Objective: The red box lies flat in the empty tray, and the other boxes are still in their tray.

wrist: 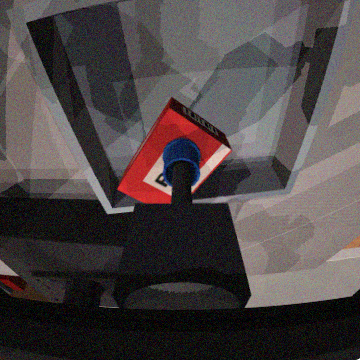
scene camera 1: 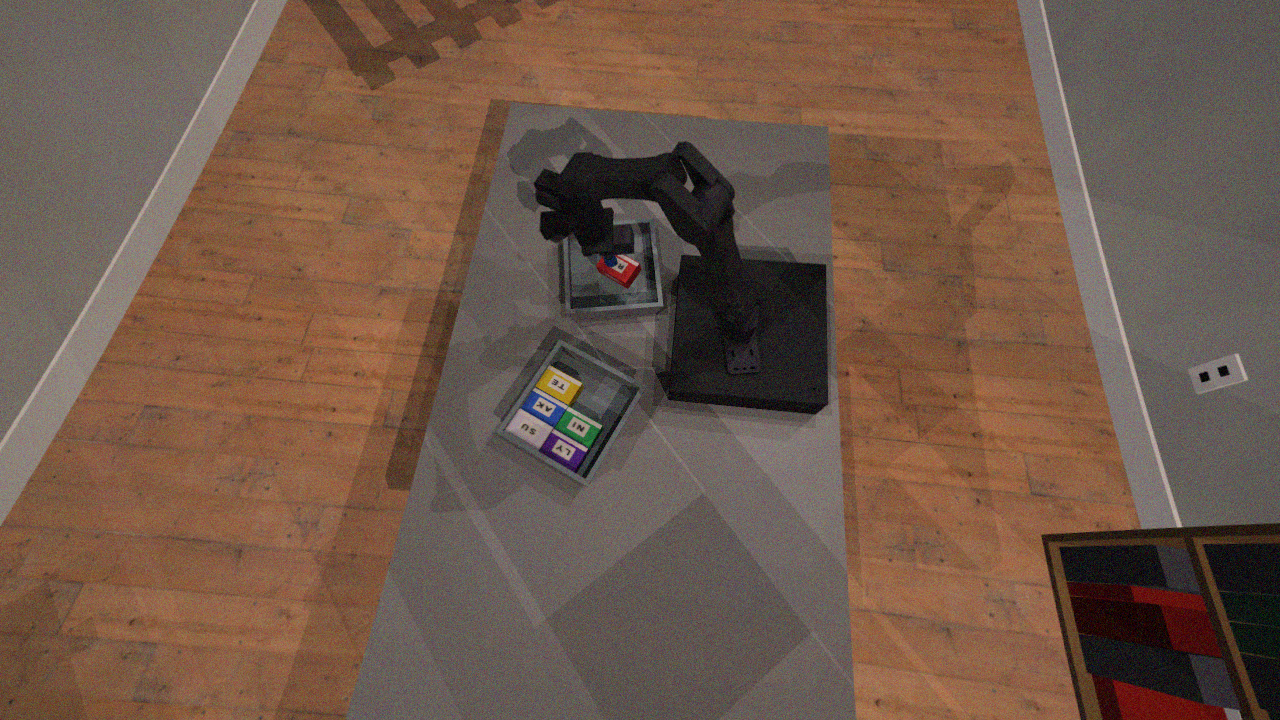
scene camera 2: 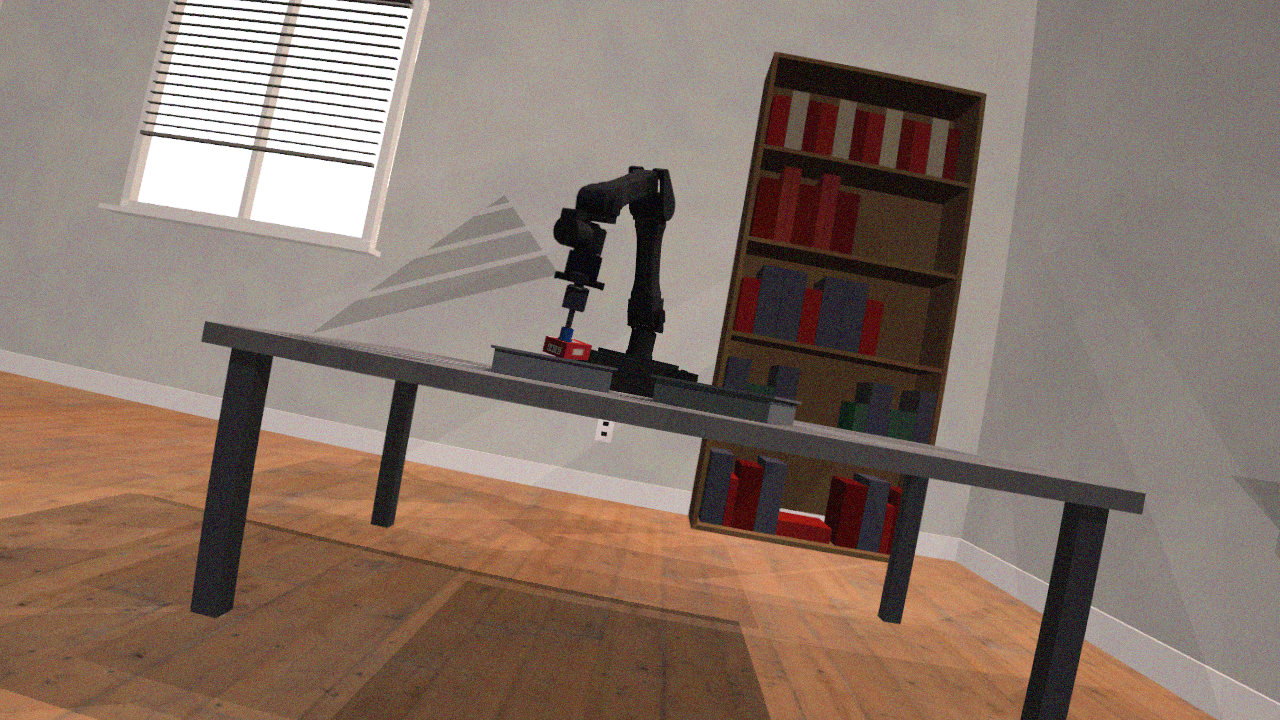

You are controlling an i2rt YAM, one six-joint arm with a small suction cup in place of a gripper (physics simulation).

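Observation:
My suction cup is on the top face of the red box and holds it level, over the inside of the empty tray. In scene camera 2 the box is near the height of the tray's rim; the tray's near wall hides the space below it. The other tray holds the yellow box, blue box, green box, white box and purple box, all lying flat.
The arm's black base plate stands beside both trays on the grey table. A bookshelf stands by the wall behind the table.

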